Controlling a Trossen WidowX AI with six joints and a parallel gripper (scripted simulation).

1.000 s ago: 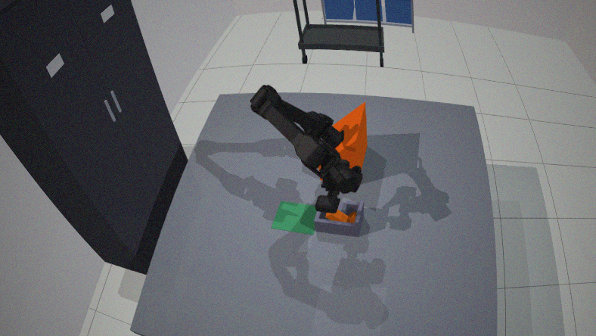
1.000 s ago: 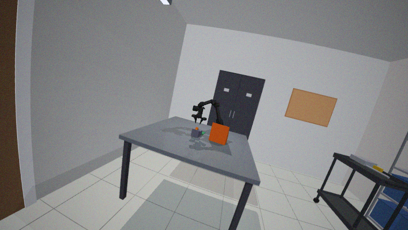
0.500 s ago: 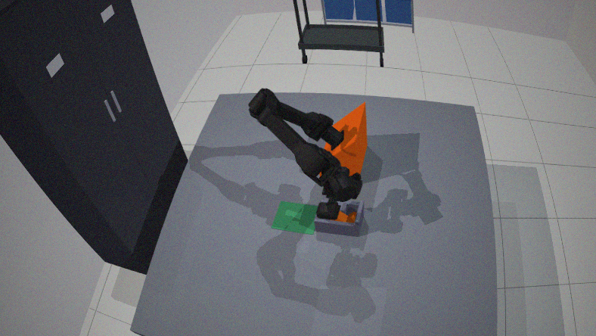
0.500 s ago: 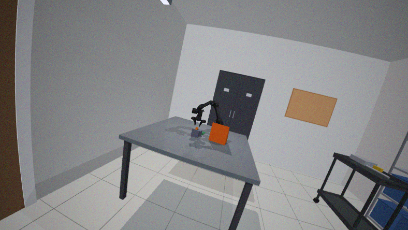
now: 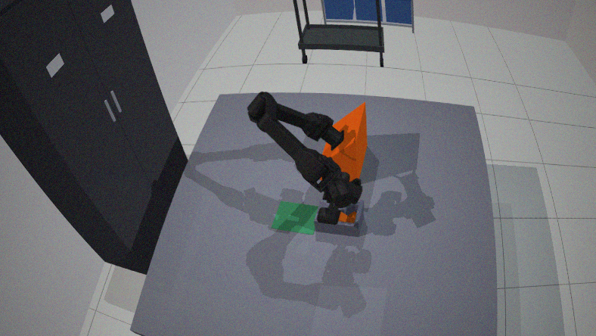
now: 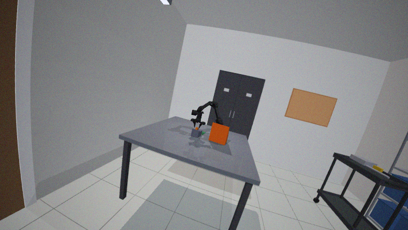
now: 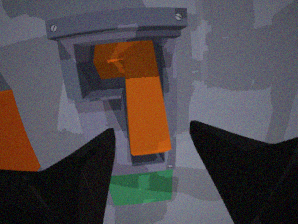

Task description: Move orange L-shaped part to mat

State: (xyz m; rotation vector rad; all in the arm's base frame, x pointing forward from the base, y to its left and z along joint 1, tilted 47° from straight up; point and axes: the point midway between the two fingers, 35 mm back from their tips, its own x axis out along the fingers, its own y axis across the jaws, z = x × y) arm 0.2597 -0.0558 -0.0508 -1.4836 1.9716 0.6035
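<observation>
Right now my gripper tip is 1 cm past the orange L-shaped part, 3 cm to the right of it and 5 cm above it. Also, from my gripper tip: green mat: 5 cm behind, 14 cm to the right, 10 cm below.
</observation>
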